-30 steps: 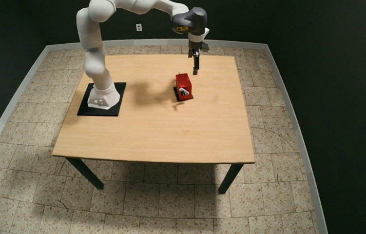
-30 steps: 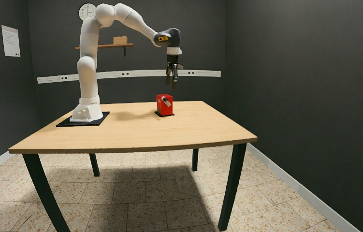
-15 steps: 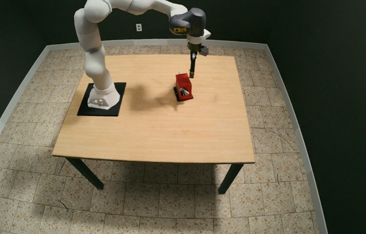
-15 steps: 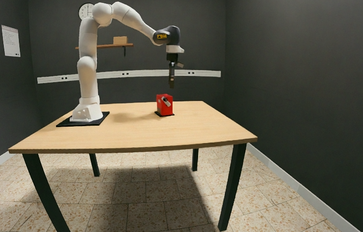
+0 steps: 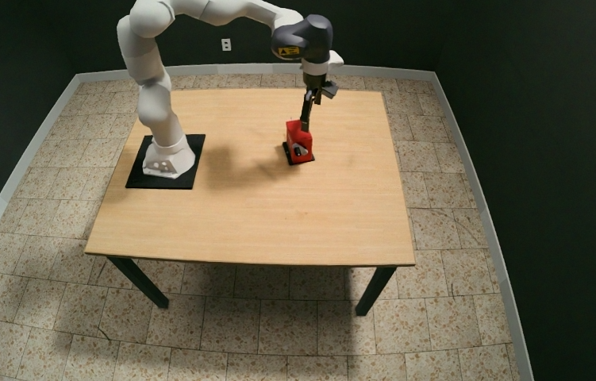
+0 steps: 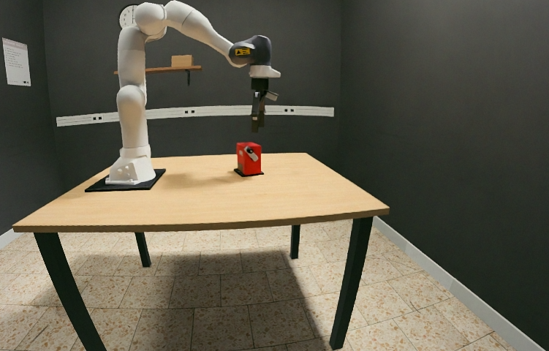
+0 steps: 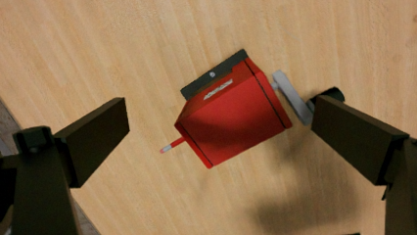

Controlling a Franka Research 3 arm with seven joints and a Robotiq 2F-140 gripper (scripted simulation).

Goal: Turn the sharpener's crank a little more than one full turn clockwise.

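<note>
My gripper is now 9 cm to the left of the crank, 9 cm above it and 4 cm past it.
</note>
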